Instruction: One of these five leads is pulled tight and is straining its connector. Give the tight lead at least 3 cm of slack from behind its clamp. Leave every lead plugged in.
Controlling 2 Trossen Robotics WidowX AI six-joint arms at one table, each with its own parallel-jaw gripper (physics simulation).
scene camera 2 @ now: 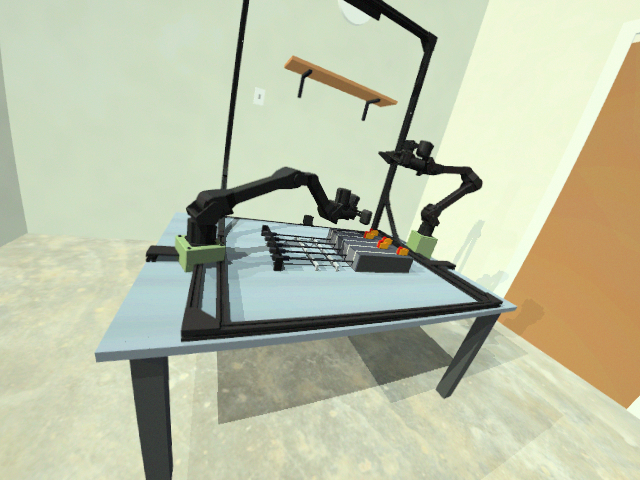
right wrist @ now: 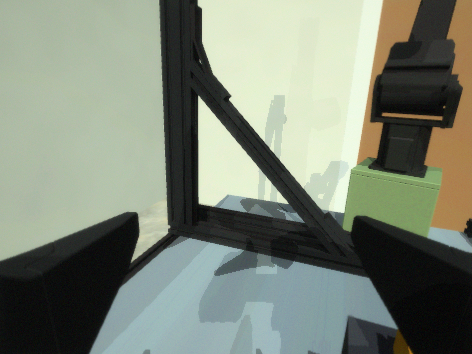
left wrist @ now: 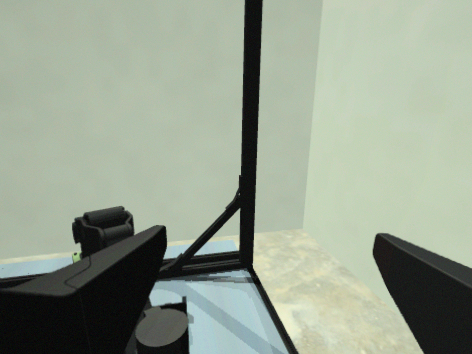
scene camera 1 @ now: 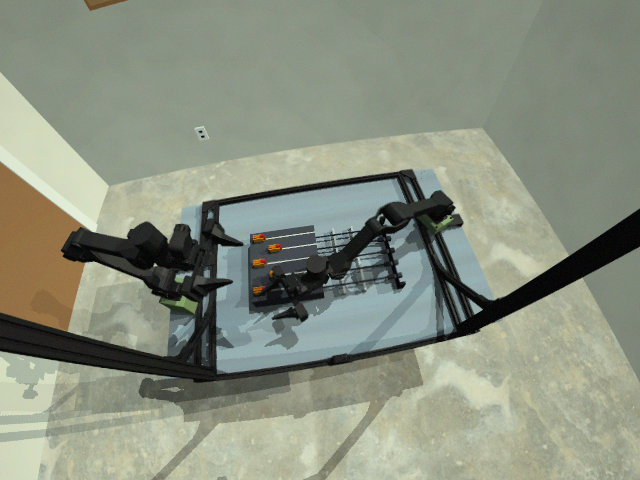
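Pixels of known places: left gripper, fingertip midpoint: [scene camera 2: 381,152] [left wrist: 268,239] [scene camera 1: 237,262]; right gripper, fingertip midpoint: [right wrist: 247,224] [scene camera 1: 265,306]; left arm's base, link origin: [scene camera 2: 424,234] [right wrist: 398,168] [scene camera 1: 175,291]; right arm's base, link origin: [scene camera 2: 200,240] [scene camera 1: 436,215].
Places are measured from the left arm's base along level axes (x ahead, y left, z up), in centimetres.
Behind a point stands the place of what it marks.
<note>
Several orange-and-red pieces [scene camera 1: 259,263] @[x 27.4, y 15.1, z -2.2 cm] [scene camera 2: 384,242] @[x 31.1, y 22.1, z -1.9 cm] sit on a dark block [scene camera 1: 284,235] [scene camera 2: 382,262] with white lines. One is partly hidden by the right arm. Thin black leads [scene camera 1: 378,282] @[x 70.2, y 16.1, z -8.4 cm] [scene camera 2: 295,259] @[x 65.9, y 37.3, z -8.7 cm] run from the block over white rails to a row of black pieces [scene camera 1: 398,274] [scene camera 2: 278,263]. Which lead is tight cannot be told. My right gripper [scene camera 1: 265,304] @[x 34.9, y -1.7, z 4.2 cm] [scene camera 2: 366,217] @[x 34.9, y -1.7, z 4.2 cm] [right wrist: 247,224] @[x 34.9, y -1.7, z 4.2 cm] is open above the block's near end in scene camera 1. My left gripper [scene camera 1: 237,262] @[x 35.0, y 0.0, z 32.4 cm] [scene camera 2: 380,153] @[x 35.0, y 0.0, z 32.4 cm] [left wrist: 268,239] @[x 35.0, y 0.0, z 32.4 cm] is open and raised, left of the block there.
A black frame [scene camera 1: 310,188] [scene camera 2: 336,317] borders the blue table [scene camera 1: 320,343] @[x 52.0, y -8.3, z -10.9 cm] [scene camera 2: 289,294] @[x 67.1, y 54.1, z -10.9 cm]. The right arm [scene camera 1: 356,245] @[x 60.6, y 17.9, z 12.2 cm] [scene camera 2: 258,191] @[x 80.4, y 37.0, z 10.2 cm] reaches over the leads and hides parts of them in scene camera 1. A diagonal brace [right wrist: 265,160] @[x 14.6, y -12.7, z 1.5 cm] stands beyond the right gripper.
</note>
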